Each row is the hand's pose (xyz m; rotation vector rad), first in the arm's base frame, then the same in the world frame.
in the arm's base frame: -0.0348 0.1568 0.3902 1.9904 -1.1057 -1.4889
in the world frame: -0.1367 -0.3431 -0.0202 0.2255 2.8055 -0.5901
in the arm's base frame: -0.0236 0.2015 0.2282 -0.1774 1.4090 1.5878
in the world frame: -0.2156 -0.4917 -0.0275 -0.1420 0.7229 -1.2345
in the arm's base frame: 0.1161 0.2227 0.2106 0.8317 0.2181 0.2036
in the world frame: -0.2668 -0.5071 0.1045 -0.8450 -1.3454 -1.3831
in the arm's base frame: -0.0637 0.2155 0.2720 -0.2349 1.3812 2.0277
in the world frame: -0.1627 -0.4721 -0.0508 -0.1532 0.9762 -0.8770
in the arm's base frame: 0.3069 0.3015 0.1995 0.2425 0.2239 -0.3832
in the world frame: -0.2954 -0.5520 0.3042 -0.9475 -1.4821 -2.2412
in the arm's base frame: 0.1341 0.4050 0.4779 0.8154 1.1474 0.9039
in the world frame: 0.0188 -0.4301 0.2369 -0.0863 -0.4414 -1.2033
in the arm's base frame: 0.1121 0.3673 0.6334 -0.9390 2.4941 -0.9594
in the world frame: 0.1023 -0.2919 0.2354 -1.8862 -0.5506 2.2424
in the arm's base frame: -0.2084 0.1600 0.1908 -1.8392 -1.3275 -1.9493
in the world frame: -0.1958 -0.5071 -0.2189 0.5212 -0.0218 0.3485
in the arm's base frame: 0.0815 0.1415 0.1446 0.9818 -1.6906 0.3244
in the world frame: -0.3496 -0.5045 0.0318 -2.2485 -1.6325 0.3820
